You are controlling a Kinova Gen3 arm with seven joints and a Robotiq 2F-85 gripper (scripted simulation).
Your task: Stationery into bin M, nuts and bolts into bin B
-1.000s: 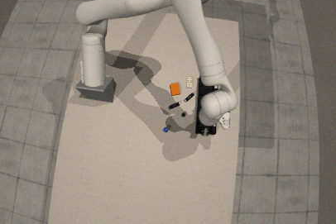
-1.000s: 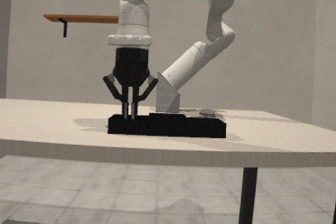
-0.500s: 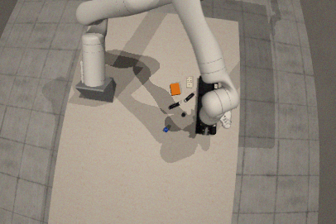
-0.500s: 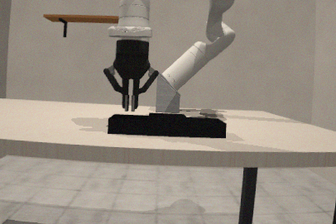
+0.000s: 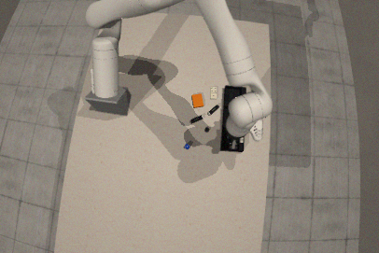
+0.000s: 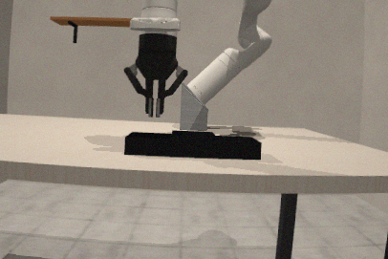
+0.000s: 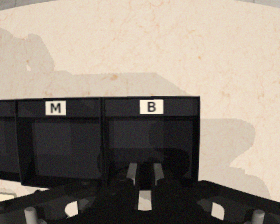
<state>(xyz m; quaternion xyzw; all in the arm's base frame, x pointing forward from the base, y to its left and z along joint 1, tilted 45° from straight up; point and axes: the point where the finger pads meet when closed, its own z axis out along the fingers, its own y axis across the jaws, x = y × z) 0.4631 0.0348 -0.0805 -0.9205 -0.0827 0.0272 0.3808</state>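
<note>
My gripper is now 8 cm to the right of the black bin row and 7 cm above it. Also, from my hand: small blue piece 14 cm behind, 7 cm to the right, 8 cm below; then dark hex nut 9 cm behind, 2 cm to the left, 8 cm below; then orange block 15 cm behind, 12 cm to the left, 8 cm below.
</note>
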